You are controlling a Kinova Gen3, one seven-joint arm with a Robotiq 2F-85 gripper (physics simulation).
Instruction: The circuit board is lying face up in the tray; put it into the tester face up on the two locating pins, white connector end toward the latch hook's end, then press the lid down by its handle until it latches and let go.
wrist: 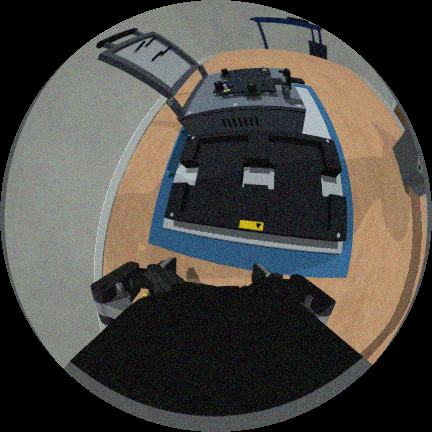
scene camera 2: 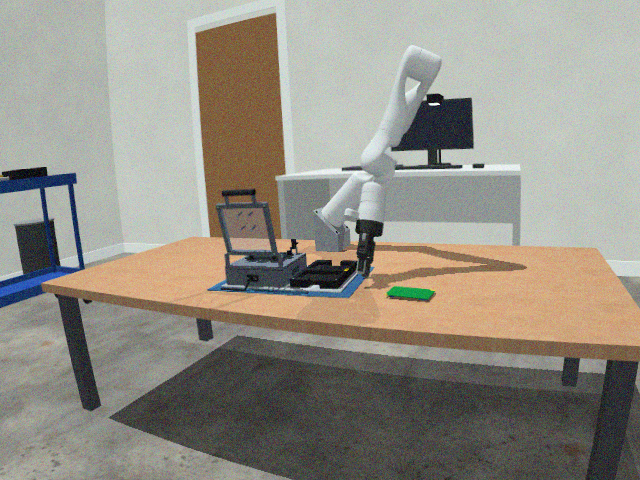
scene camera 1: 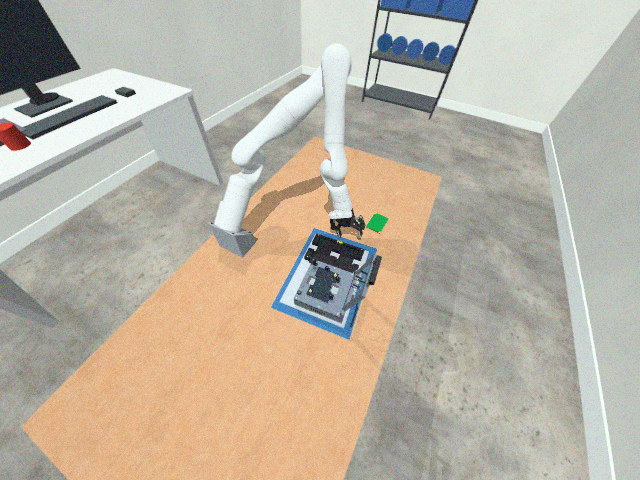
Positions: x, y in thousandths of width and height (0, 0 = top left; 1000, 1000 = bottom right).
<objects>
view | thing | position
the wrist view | gripper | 497, 624
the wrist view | lid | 348, 133
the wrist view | black plate with pins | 584, 189
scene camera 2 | gripper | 566, 574
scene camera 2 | lid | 387, 478
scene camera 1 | lid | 571, 576
</objects>
